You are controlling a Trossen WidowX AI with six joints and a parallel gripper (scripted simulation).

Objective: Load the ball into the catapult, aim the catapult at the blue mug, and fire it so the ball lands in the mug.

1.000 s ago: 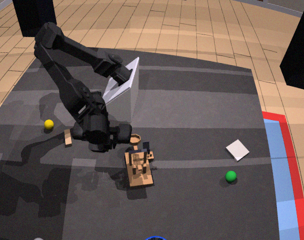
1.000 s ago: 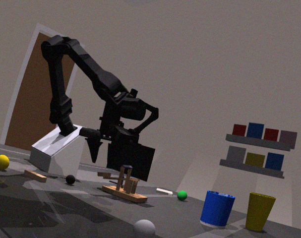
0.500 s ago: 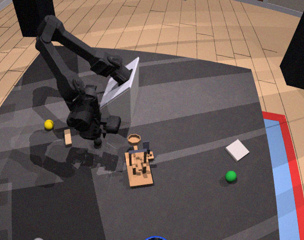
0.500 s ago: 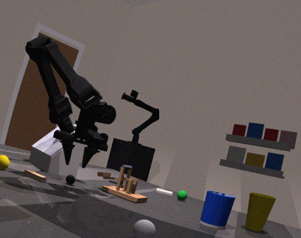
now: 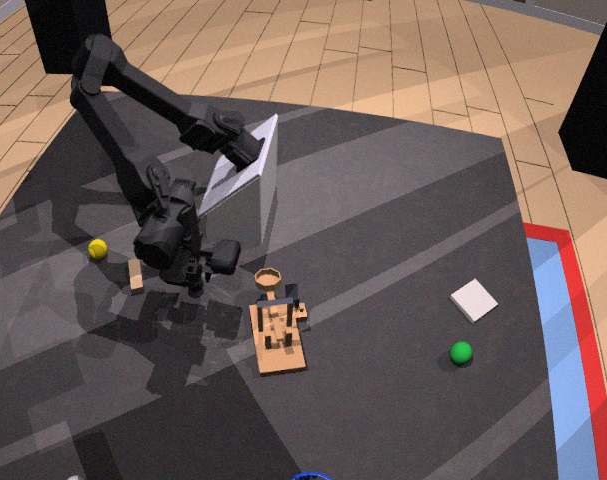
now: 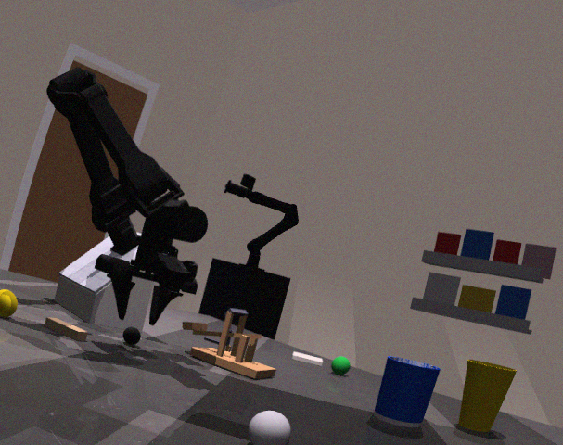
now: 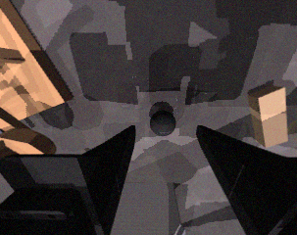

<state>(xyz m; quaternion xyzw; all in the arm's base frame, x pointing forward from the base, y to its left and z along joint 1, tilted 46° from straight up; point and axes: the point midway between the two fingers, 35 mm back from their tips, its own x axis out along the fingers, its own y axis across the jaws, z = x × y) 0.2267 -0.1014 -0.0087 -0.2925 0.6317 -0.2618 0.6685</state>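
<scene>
Now: the black ball 1 cm behind my gripper tip and 3 cm below it. Round my gripper tip: wooden block 13 cm to the right, 4 cm below; yellow ball 3 cm behind, 24 cm to the right, 2 cm below; catapult upright frame 6 cm ahead, 17 cm to the left, 4 cm above.
</scene>
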